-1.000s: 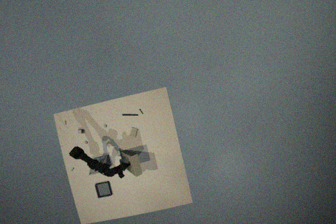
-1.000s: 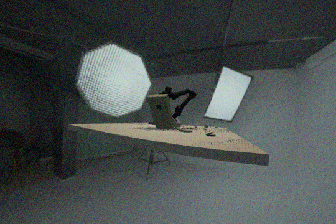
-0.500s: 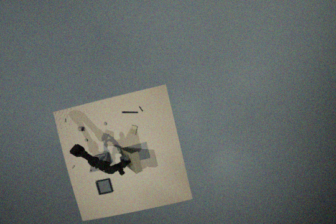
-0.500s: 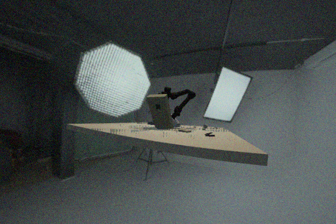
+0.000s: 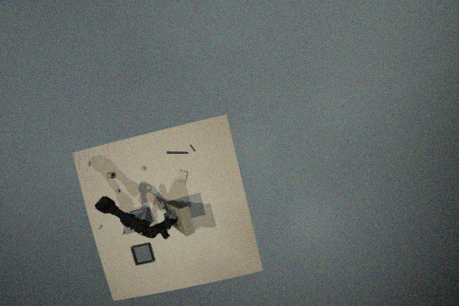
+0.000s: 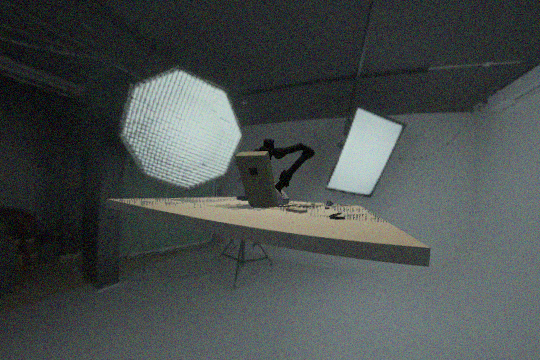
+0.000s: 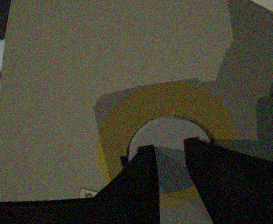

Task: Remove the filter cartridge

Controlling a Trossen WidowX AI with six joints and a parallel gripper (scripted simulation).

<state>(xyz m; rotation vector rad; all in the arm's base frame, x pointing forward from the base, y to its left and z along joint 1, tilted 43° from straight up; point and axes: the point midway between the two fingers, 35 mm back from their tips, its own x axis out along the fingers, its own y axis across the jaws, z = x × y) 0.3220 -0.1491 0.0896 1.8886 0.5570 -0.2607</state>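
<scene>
My gripper tip is 30 mm past the service panel, 10 mm to the right of it and 80 mm above it. The rest, counted from my gripper tip: pale block 70 mm ahead, 250 mm to the left, 220 mm below; then round pale filter cartridge 10 mm ahead, 10 mm below; then square grey tray 470 mm behind, 220 mm to the right, 220 mm below.
</scene>
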